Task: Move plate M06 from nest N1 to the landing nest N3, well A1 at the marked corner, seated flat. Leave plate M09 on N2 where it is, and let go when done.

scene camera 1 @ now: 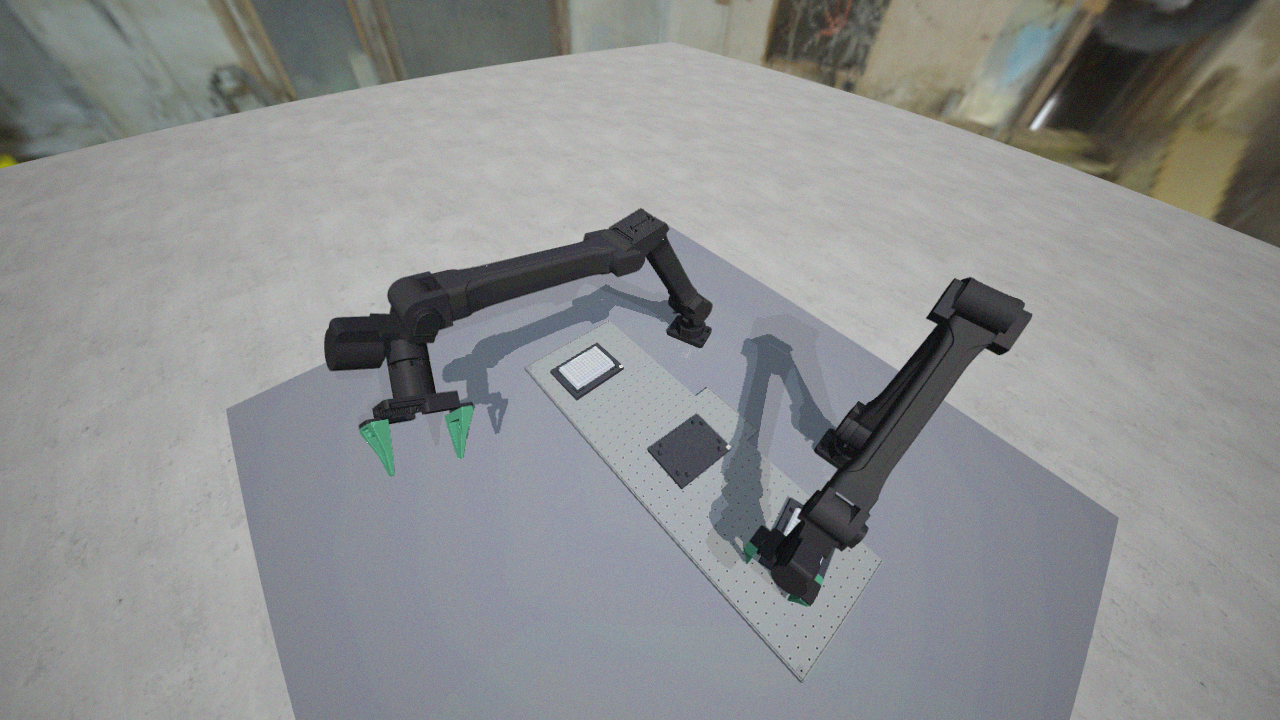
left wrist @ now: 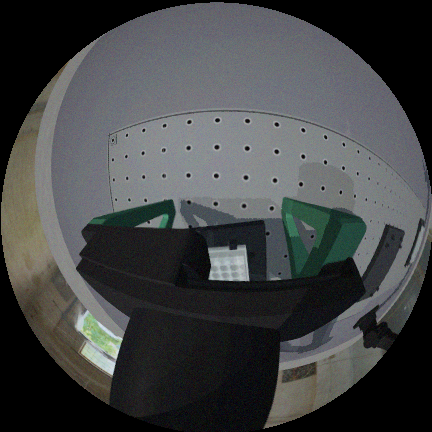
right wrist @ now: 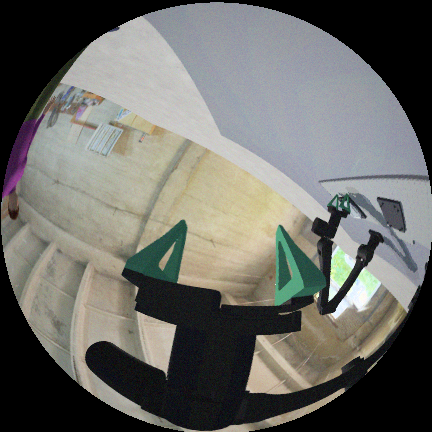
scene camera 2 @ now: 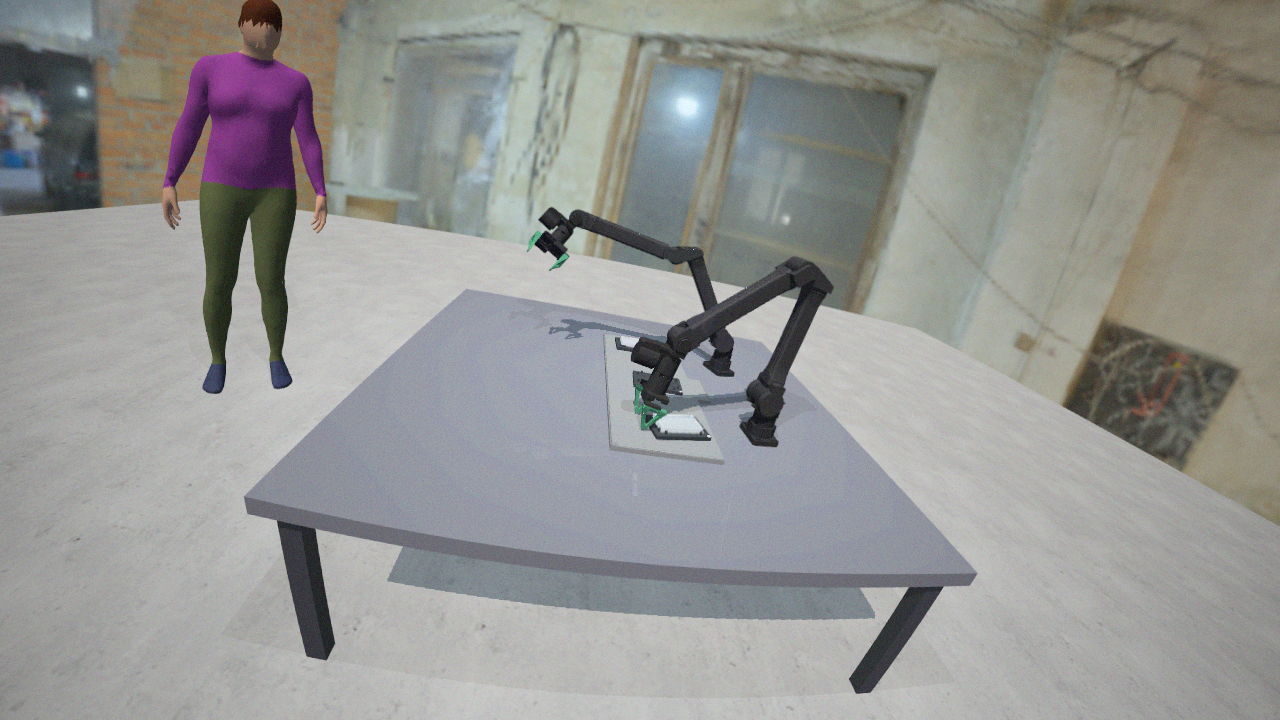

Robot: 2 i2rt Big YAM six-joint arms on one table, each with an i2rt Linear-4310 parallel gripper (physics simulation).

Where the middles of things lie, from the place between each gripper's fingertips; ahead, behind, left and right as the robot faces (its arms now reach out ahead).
Labels:
The white well plate (scene camera 2: 683,424) is 480 mm behind my right hand, 450 mm to the left of it and 300 mm below it. Also, from my right hand: dark nest (left wrist: 251,233) 480 mm behind, 450 mm to the left, 300 mm below.
Right now the white well plate is 11 cm behind my left hand, 1 cm to the left of it and 1 cm above it. From my left hand the other things lie so: dark nest 11 cm behind, 1 cm to the left.

